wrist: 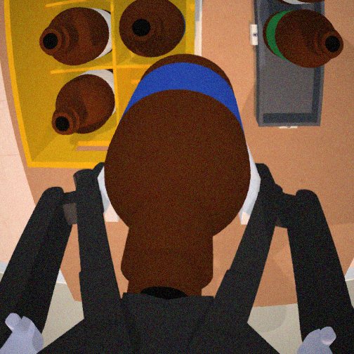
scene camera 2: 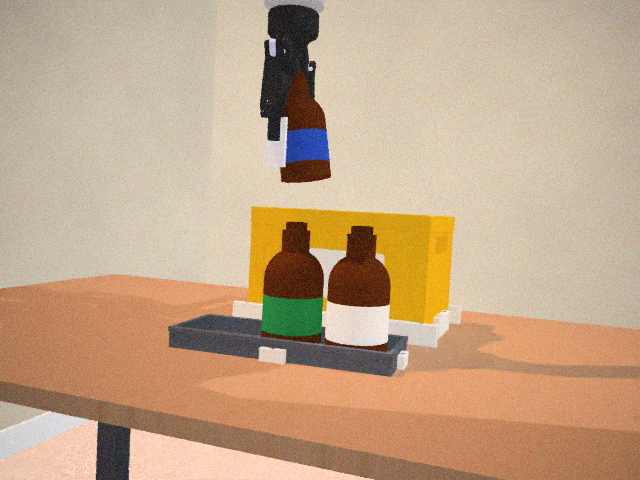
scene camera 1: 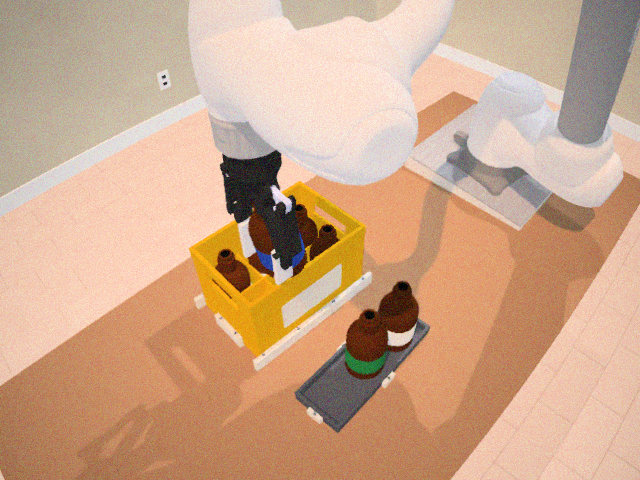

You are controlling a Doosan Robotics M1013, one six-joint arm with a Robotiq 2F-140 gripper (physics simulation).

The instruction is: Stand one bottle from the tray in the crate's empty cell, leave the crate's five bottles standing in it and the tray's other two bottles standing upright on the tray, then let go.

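Places are measured from the arm's base along level axes (x ahead, y left, z up), in millimetres.
Where they show: gripper, fingertip midpoint: (scene camera 2: 286,168) (scene camera 1: 267,265); arm's base at its link origin: (scene camera 1: 489,164).
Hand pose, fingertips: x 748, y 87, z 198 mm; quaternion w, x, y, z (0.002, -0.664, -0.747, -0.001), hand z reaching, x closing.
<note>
Things, the pixels of their top centre, and the offset from my fingertips.
- brown bottle with a blue label, top centre: (scene camera 1: 269,190) (scene camera 2: 303,72) dz +141, dx -20, dy -3 mm
- yellow crate at its top centre: (scene camera 2: 356,211) (scene camera 1: 277,236) dz -59, dx -76, dy -94 mm
- green-label bottle at its top centre: (scene camera 2: 296,222) (scene camera 1: 369,315) dz -74, dx -101, dy +135 mm
- white-label bottle at its top centre: (scene camera 2: 362,226) (scene camera 1: 402,286) dz -74, dx -184, dy +126 mm
- dark tray at its top centre: (scene camera 2: 289,331) (scene camera 1: 366,358) dz -208, dx -100, dy +139 mm
My gripper (scene camera 1: 265,253) (scene camera 2: 297,144) (wrist: 182,147) is shut on a brown bottle with a blue label (scene camera 1: 261,232) (scene camera 2: 307,147) (wrist: 182,80). The bottle leans slightly, its base above the rim of the yellow crate (scene camera 1: 354,258) (scene camera 2: 403,268) (wrist: 15,75) in scene camera 2. In the wrist view it covers the crate's near right corner. Brown bottles (scene camera 1: 232,273) (wrist: 80,35) stand in the crate; some are hidden. A green-label bottle (scene camera 1: 366,341) (scene camera 2: 292,281) (wrist: 310,40) and a white-label bottle (scene camera 1: 399,315) (scene camera 2: 358,289) stand upright on the dark tray (scene camera 1: 325,397) (scene camera 2: 217,341) (wrist: 288,100).
White strips (scene camera 1: 310,324) border the crate's foot, and small white blocks (scene camera 1: 314,414) (scene camera 2: 271,354) sit against the tray. The crate's walls and dividers surround the cells. The arm's base stands on a pale slab (scene camera 1: 434,139) at the back right in scene camera 1.
</note>
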